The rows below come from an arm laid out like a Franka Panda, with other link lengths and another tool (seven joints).
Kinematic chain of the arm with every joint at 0, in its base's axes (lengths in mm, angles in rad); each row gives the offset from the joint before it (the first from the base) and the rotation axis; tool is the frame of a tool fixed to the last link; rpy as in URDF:
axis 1: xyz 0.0 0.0 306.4 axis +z
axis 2: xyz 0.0 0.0 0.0 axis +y
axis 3: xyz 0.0 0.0 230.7 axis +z
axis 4: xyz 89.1 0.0 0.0 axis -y
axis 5: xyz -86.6 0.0 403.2 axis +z
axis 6: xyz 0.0 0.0 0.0 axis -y
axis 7: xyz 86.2 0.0 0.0 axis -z
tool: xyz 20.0 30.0 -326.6 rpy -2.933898 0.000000 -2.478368
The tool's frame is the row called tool.
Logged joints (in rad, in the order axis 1, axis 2, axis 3, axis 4, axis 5, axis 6, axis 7), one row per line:
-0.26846, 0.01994, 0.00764, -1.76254, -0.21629, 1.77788, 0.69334
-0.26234, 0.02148, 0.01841, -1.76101, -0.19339, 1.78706, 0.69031
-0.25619, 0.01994, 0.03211, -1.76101, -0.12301, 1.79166, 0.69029
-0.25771, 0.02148, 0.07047, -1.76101, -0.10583, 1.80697, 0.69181
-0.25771, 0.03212, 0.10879, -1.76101, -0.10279, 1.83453, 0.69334
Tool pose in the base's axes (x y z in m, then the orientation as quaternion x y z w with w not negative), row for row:
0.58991, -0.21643, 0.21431, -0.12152, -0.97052, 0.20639, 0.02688
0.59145, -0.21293, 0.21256, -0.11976, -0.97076, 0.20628, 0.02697
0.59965, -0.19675, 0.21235, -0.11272, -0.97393, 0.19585, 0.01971
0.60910, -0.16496, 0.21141, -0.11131, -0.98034, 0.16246, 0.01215
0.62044, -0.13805, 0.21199, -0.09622, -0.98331, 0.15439, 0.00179
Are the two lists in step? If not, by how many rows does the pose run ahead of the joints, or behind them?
The pose runs 1 row behind the joints: the pose in row i belongs to the joints in row i - 1.
